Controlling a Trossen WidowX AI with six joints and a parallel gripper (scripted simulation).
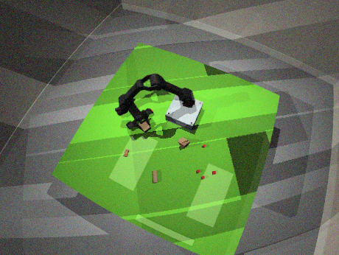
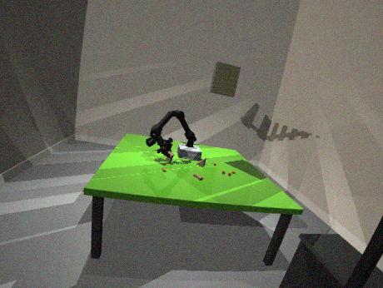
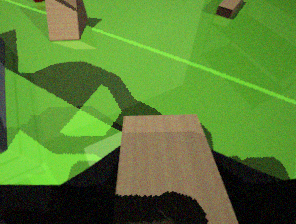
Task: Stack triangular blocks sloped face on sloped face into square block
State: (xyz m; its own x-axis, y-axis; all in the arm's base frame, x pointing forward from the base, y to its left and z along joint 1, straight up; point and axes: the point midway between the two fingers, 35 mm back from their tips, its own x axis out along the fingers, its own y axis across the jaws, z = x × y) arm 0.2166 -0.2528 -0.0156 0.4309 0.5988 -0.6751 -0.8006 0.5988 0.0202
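Right now the small orange piece is 150 mm behind my gripper tip, 10 mm to the right of it and 40 mm below it.
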